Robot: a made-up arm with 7 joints. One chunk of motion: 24 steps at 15 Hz.
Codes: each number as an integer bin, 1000 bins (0 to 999) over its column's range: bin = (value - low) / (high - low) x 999, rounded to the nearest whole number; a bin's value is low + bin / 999 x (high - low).
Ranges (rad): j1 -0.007..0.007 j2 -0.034..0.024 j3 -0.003..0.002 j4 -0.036..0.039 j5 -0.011..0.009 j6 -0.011..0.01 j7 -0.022..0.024
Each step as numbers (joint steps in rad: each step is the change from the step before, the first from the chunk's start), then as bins.
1 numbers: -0.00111 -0.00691 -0.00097 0.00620 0.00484 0.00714 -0.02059
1 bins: 420 467 406 562 791 863 31
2 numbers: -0.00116 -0.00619 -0.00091 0.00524 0.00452 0.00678 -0.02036
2 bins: 417 479 418 549 775 846 36
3 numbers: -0.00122 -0.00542 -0.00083 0.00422 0.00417 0.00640 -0.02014
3 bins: 412 492 434 536 758 828 40
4 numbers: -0.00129 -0.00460 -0.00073 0.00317 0.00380 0.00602 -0.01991
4 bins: 407 506 454 522 739 810 45
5 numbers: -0.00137 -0.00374 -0.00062 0.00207 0.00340 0.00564 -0.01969
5 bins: 402 521 476 507 719 792 50
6 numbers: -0.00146 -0.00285 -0.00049 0.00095 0.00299 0.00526 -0.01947
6 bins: 395 537 501 492 699 774 55
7 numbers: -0.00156 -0.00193 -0.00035 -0.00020 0.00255 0.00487 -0.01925
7 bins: 388 552 529 477 677 755 60
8 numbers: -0.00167 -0.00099 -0.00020 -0.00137 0.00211 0.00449 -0.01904
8 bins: 380 569 559 461 655 737 64
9 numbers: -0.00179 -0.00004 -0.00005 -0.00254 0.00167 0.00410 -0.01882
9 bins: 372 585 589 446 633 718 69
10 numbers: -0.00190 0.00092 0.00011 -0.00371 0.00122 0.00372 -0.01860
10 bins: 364 601 621 430 610 700 74
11 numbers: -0.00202 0.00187 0.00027 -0.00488 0.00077 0.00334 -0.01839
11 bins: 355 618 653 415 588 682 78
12 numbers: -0.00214 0.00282 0.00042 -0.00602 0.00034 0.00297 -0.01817
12 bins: 347 634 683 399 566 665 83
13 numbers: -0.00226 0.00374 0.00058 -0.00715 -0.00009 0.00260 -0.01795
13 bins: 338 650 715 384 545 647 88
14 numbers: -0.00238 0.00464 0.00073 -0.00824 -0.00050 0.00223 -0.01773
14 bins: 330 666 745 370 524 629 93
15 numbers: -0.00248 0.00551 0.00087 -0.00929 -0.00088 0.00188 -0.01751
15 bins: 323 681 773 356 505 613 98
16 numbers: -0.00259 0.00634 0.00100 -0.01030 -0.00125 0.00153 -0.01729
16 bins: 315 695 799 342 487 596 102
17 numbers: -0.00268 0.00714 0.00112 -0.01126 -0.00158 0.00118 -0.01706
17 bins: 308 709 823 330 471 579 107
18 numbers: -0.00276 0.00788 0.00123 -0.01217 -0.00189 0.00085 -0.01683
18 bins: 303 721 845 317 455 564 112
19 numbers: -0.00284 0.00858 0.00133 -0.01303 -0.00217 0.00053 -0.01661
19 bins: 297 733 865 306 441 548 117
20 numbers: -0.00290 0.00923 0.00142 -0.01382 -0.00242 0.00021 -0.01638
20 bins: 293 745 883 295 429 533 122
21 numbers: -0.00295 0.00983 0.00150 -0.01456 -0.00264 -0.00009 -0.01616
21 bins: 289 755 899 286 418 519 127
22 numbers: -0.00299 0.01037 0.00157 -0.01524 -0.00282 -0.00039 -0.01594
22 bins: 286 764 913 277 409 505 132
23 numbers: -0.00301 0.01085 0.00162 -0.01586 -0.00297 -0.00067 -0.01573
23 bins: 285 773 923 268 401 491 136
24 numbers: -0.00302 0.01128 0.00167 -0.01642 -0.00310 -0.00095 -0.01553
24 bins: 284 780 933 261 395 478 141
